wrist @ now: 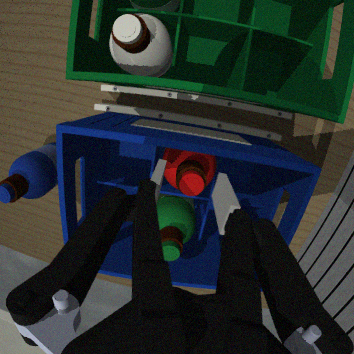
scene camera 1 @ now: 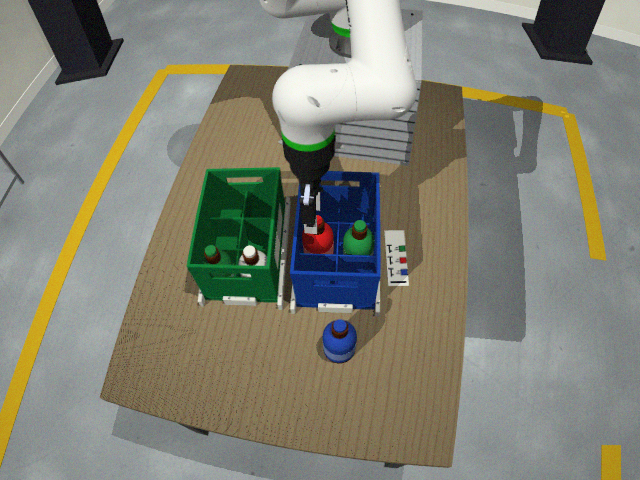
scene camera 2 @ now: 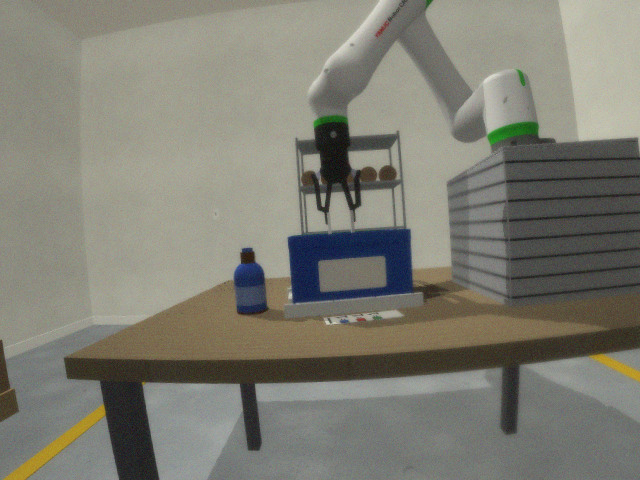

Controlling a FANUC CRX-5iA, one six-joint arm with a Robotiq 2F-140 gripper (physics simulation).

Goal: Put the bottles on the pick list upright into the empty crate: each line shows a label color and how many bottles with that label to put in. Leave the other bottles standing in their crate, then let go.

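Frame: origin at the arm's base, x ahead, y left, z up, level; metres.
Seen in the pictures: gripper, fingertip midpoint: (wrist: 189, 178) (scene camera 1: 312, 220).
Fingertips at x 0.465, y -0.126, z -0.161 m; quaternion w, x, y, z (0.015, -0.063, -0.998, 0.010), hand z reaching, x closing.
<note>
Pixels of each thing's top centre, then the offset from my fingertips to it. "spot": a spot on its surface instead.
- red bottle at its top centre: (wrist: 191, 184) (scene camera 1: 316, 219) 0.003 m back, 0.009 m left, 0.004 m down
- blue bottle at its top centre: (scene camera 1: 339, 325) (scene camera 2: 247, 247) 0.245 m ahead, 0.053 m left, 0.012 m down
- pick list at a spot on its surface: (scene camera 2: 395, 313) (scene camera 1: 395, 233) spot: 0.061 m back, 0.206 m left, 0.165 m down
- green crate at its top centre: (scene camera 1: 234, 214) 0.017 m back, 0.177 m right, 0.009 m up
- white bottle at its top centre: (wrist: 125, 27) (scene camera 1: 249, 250) 0.071 m ahead, 0.138 m right, 0.004 m down
My gripper (scene camera 1: 310, 227) (scene camera 2: 341, 230) (wrist: 189, 178) is open and empty, pointing down over the blue crate (scene camera 1: 310, 294) (scene camera 2: 305, 268) (wrist: 61, 165), its fingertips on either side of the red bottle's cap in the wrist view. The red bottle (scene camera 1: 319, 242) (wrist: 176, 164) and a green bottle (scene camera 1: 357, 241) (wrist: 177, 220) stand side by side in the blue crate's middle row. A blue bottle (scene camera 1: 339, 341) (scene camera 2: 250, 289) (wrist: 35, 175) stands upright on the table. The pick list (scene camera 1: 393, 237) (scene camera 2: 395, 313) shows one green, one red, one blue.
The green crate (scene camera 1: 211, 286) (wrist: 200, 86) stands close beside the blue crate, with a green bottle (scene camera 1: 210, 252) and a white bottle (scene camera 1: 250, 254) (wrist: 150, 47) in its front row. White strips (scene camera 1: 334, 308) edge both crates. The ribbed robot base (scene camera 2: 568, 222) stands behind.
</note>
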